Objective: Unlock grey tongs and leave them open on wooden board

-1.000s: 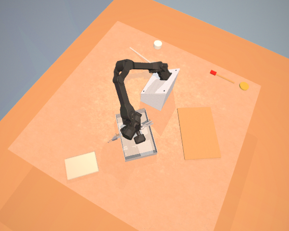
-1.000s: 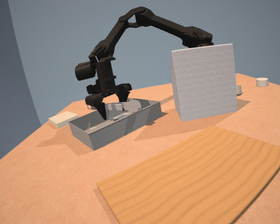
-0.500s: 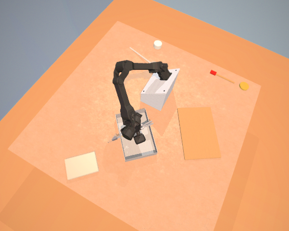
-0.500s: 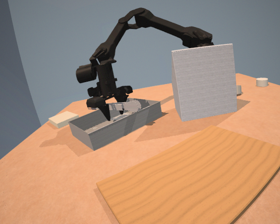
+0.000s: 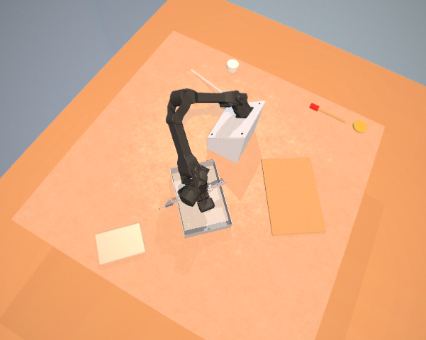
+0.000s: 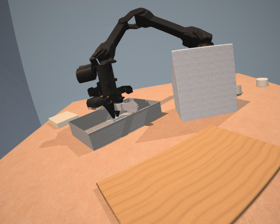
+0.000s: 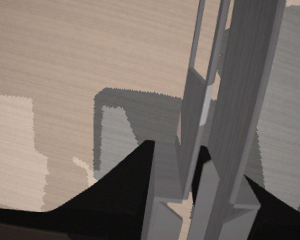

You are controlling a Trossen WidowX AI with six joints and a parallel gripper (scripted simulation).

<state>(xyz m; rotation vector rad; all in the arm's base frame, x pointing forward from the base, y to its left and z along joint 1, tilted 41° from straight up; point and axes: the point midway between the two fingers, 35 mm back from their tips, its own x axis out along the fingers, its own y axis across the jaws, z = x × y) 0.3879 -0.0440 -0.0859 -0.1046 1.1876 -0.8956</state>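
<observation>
My gripper tip is 10 mm to the right of the grey roasting tin. Round my gripper tip: yellow lock piece 70 mm ahead, 40 mm to the right, 40 mm above; wooden board 340 mm to the left, 260 mm behind, 20 mm below; cream pad 340 mm ahead, 150 mm to the right, 20 mm below.
</observation>
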